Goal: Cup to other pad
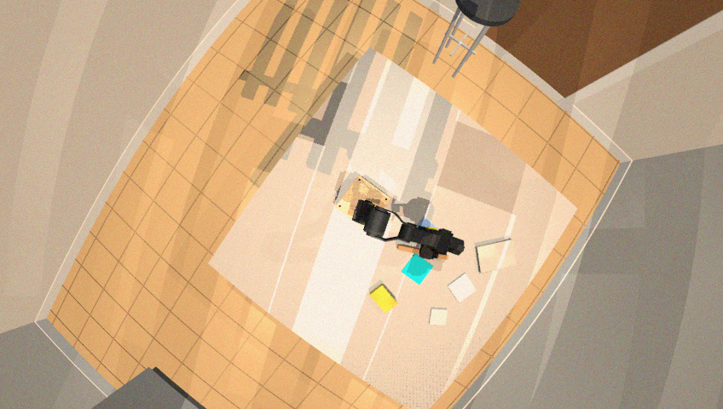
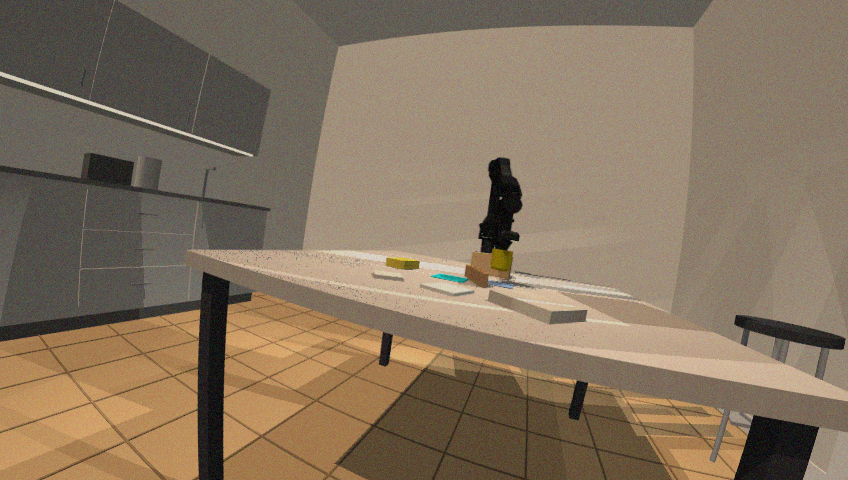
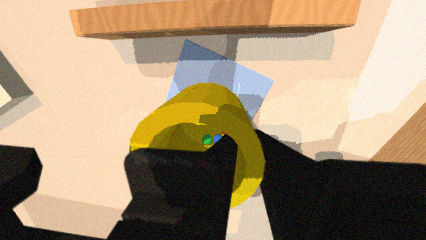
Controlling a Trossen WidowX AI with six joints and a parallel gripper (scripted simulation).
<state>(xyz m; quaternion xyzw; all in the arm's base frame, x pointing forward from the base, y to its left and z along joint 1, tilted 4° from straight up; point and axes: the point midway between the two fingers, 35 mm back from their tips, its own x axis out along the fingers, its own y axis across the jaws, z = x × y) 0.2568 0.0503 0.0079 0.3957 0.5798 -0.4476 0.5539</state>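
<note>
The cyan pad lies 150 mm to the right of my gripper tip, 90 mm below it and 80 mm ahead of it. From my gripper tip the other things lie so: pale blue pad 90 mm below, 30 mm ahead, 10 mm to the left; then yellow cup 20 mm ahead, 10 mm to the left; then low wooden wall 70 mm to the right, 70 mm below, 60 mm ahead.
</note>
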